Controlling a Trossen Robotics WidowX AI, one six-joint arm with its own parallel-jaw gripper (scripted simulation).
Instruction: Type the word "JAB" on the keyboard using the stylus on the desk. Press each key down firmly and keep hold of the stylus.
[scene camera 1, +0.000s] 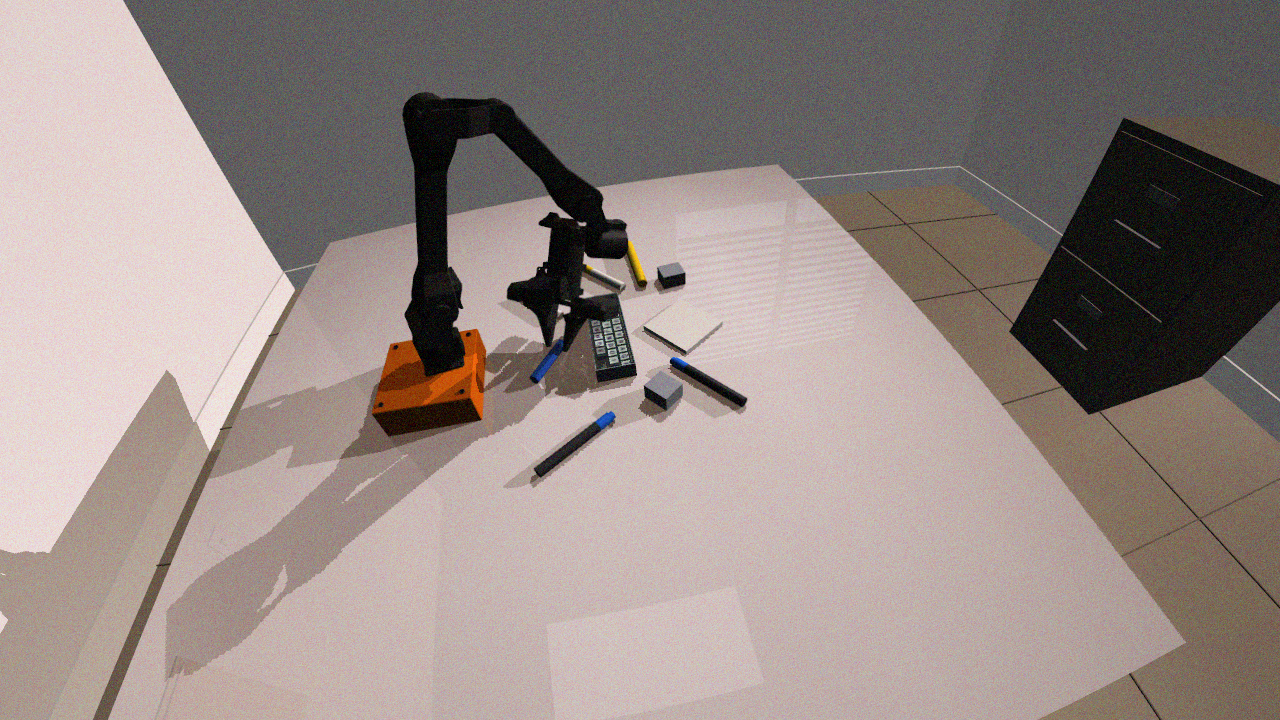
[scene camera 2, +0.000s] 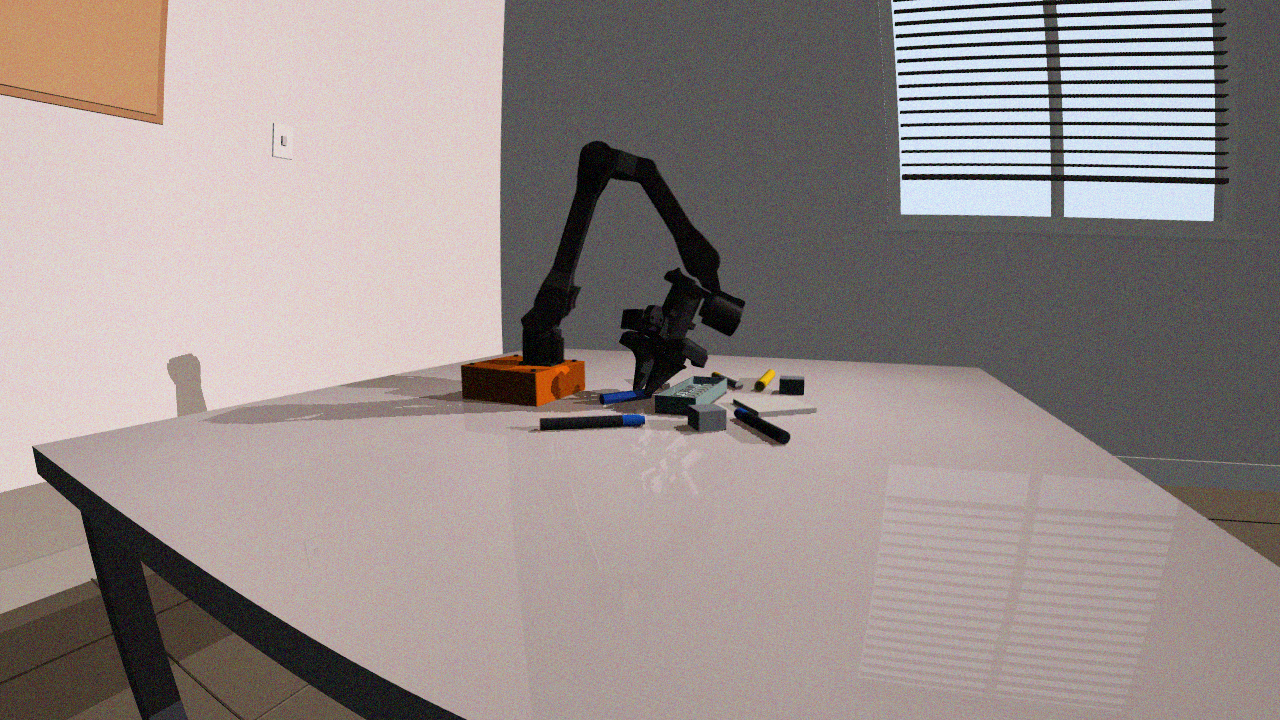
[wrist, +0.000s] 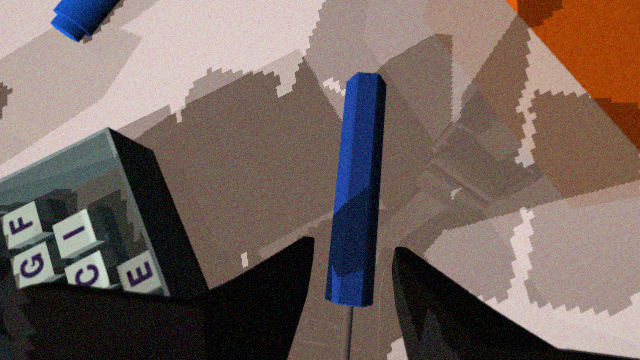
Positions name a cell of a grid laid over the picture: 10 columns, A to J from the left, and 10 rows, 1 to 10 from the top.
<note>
In view: my gripper (scene camera 2: F6), a stylus (wrist: F8) and a white pad (scene camera 1: F5).
The white pad is seen too in scene camera 2 (scene camera 2: G6). My gripper is seen too in scene camera 1 (scene camera 1: E5) and in the wrist view (wrist: F8). The wrist view does not show the white pad: it is out of frame.
</note>
